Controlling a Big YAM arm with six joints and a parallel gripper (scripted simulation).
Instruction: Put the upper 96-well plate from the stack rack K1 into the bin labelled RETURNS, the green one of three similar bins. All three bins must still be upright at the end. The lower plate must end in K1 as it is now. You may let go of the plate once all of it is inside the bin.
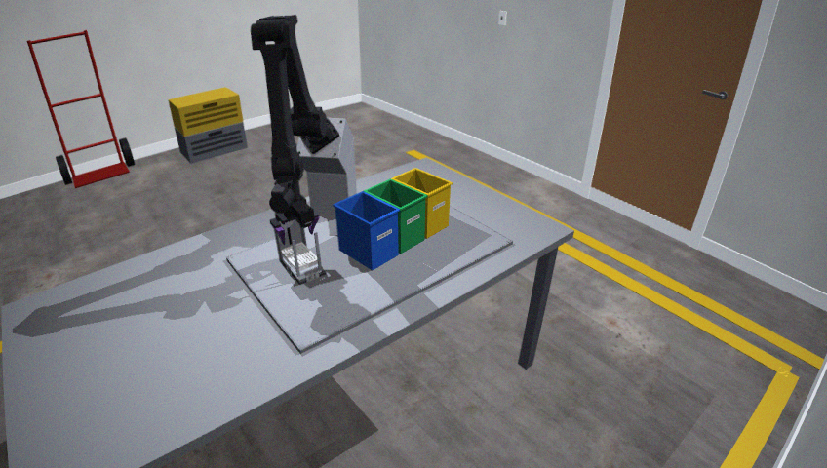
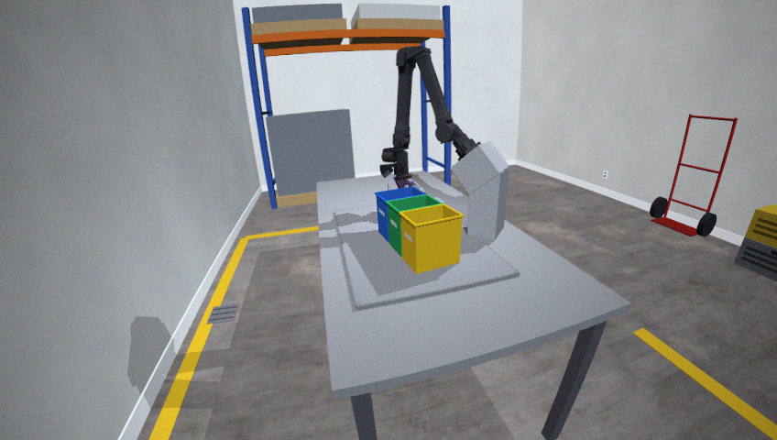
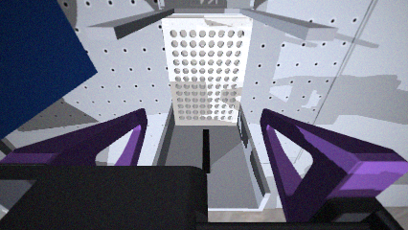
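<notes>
My hand is 8 cm above the 96-well plate. From my hand the other things lie so: green bin (34 cm to the left, 8 cm ahead, 3 cm below); yellow bin (48 cm to the left, 7 cm ahead, 3 cm below); blue bin (21 cm to the left, 9 cm ahead, 3 cm below).
</notes>
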